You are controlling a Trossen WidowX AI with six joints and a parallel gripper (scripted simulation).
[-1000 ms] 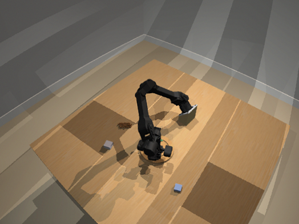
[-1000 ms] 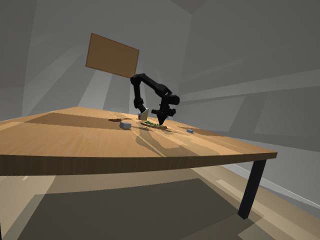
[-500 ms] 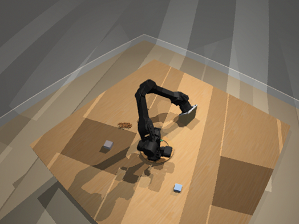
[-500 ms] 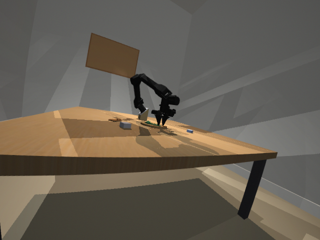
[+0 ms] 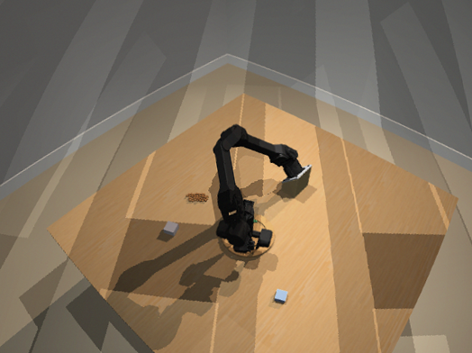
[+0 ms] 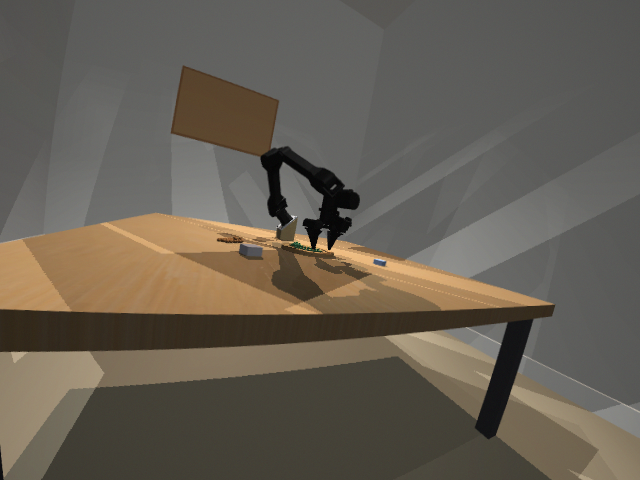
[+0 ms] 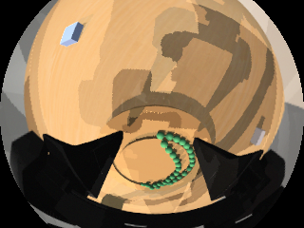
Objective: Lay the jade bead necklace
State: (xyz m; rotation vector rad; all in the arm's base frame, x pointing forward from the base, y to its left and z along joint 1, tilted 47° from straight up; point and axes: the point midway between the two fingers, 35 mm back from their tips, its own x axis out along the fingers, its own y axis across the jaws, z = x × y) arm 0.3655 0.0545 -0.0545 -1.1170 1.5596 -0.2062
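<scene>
Right now the round wooden bead board is 5 cm behind my gripper tip, 3 cm to the right of it and 1 cm below it. Round my gripper tip: blue block: 4 cm ahead, 22 cm to the left, 1 cm below; then pale grey block: 15 cm ahead, 25 cm to the right, 1 cm below.
</scene>
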